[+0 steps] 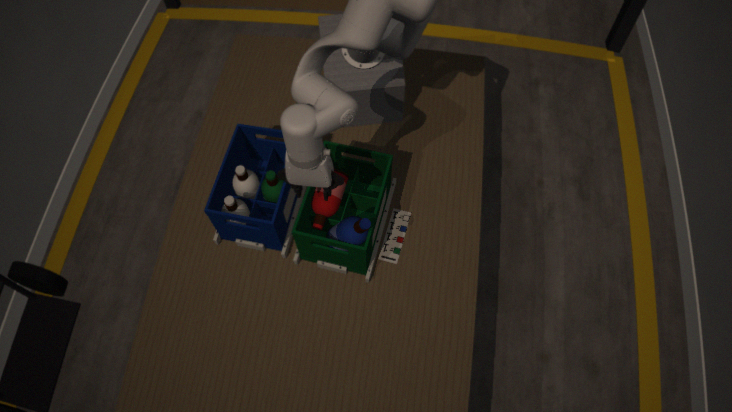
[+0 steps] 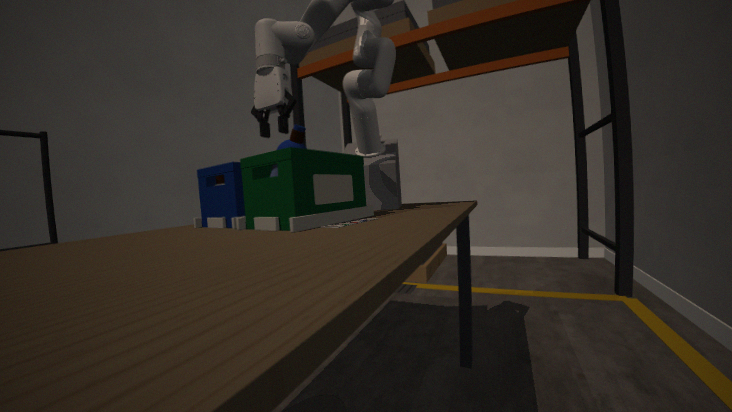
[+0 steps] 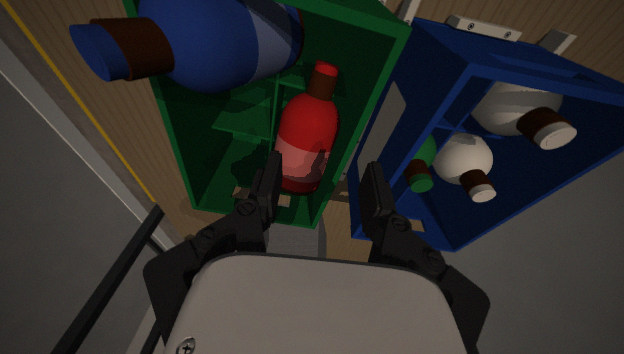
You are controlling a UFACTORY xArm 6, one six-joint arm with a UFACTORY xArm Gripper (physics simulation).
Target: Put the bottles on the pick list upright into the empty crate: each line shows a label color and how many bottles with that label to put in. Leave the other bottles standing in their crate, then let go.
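Places are measured from the arm's base along level axes (x right, y back, z down), in metres.
Where they show: gripper, fingertip midpoint: (image 1: 313, 194) (image 2: 274, 135) (image 3: 322, 170); arm's base, link origin: (image 2: 370, 151).
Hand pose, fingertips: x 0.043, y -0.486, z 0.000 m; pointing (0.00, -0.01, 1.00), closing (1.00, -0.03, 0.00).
Observation:
Things, the pixels of their top centre, and the offset from my fingertips. Level surfaces: height alone.
- red bottle, top centre: (image 3: 305, 159) (image 1: 324, 190) dz +0.063, dx -0.013, dy +0.048 m
- blue bottle, top centre: (image 3: 157, 78) (image 1: 350, 218) (image 2: 289, 126) dz +0.004, dx -0.097, dy -0.048 m
- blue crate, top centre: (image 3: 459, 197) (image 1: 253, 170) (image 2: 253, 167) dz +0.062, dx +0.181, dy +0.078 m
- green bottle, top centre: (image 3: 422, 186) (image 1: 270, 174) dz +0.074, dx +0.138, dy +0.079 m
- pick list, top centre: (image 2: 351, 222) (image 1: 395, 235) dz +0.236, dx -0.199, dy +0.029 m
- wooden table, surface height: dz +0.238 m
The green crate (image 1: 307, 248) (image 2: 268, 199) (image 3: 350, 40) holds a red bottle (image 1: 327, 202) (image 3: 309, 120) lying aslant and a blue bottle (image 1: 349, 230) (image 2: 291, 145) (image 3: 210, 45) leaning, its neck above the rim. In the blue crate (image 1: 256, 232) (image 2: 220, 202) (image 3: 425, 90) stand a green bottle (image 1: 272, 190) (image 3: 426, 150), a white bottle (image 1: 245, 184) (image 3: 462, 157) and another white bottle (image 1: 236, 208) (image 3: 510, 110). The pick list (image 1: 395, 236) shows white, blue, red and green marks; its counts are too small to read. My gripper (image 1: 312, 193) (image 2: 274, 132) (image 3: 322, 170) is open and empty above the crates, near the red bottle's base.
Pale rails (image 1: 331, 266) (image 2: 327, 219) edge the crates on the wooden table (image 1: 286, 327) (image 2: 179, 286). The green crate's walls and dividers surround the red bottle. The blue bottle's neck sticks up beside the gripper. A shelf rack (image 2: 622, 153) stands behind.

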